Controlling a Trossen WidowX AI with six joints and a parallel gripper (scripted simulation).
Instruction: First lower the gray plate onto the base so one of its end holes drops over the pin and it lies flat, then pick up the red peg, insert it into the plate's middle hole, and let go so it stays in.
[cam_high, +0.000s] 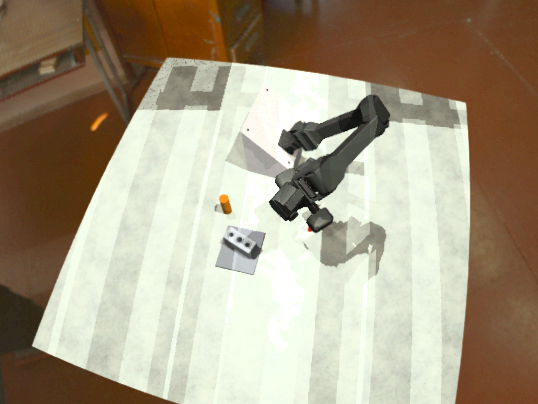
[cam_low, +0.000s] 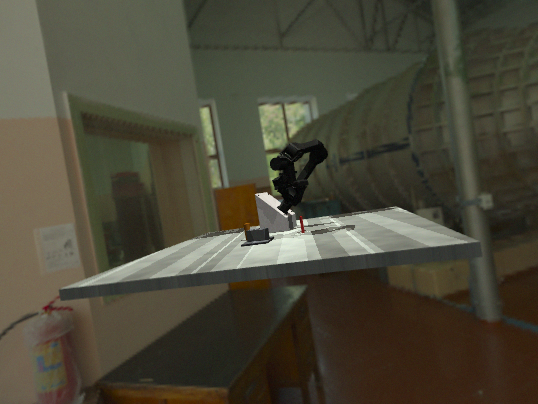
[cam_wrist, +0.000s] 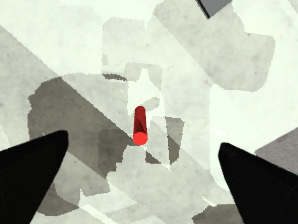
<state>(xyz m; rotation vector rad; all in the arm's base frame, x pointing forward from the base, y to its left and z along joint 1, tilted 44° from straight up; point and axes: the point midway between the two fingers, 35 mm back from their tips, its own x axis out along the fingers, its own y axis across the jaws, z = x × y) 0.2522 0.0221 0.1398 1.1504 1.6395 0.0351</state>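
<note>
Now: gripper tip 110 mm above the red peg, 20 mm to the right of it and 20 mm past it. Round my gripper tip: orange cylinder (250 mm to the right, 110 mm below, 20 mm behind); square base (150 mm to the right, 140 mm below, 90 mm ahead); gray plate (170 mm to the right, 100 mm below, 90 mm ahead).
</note>
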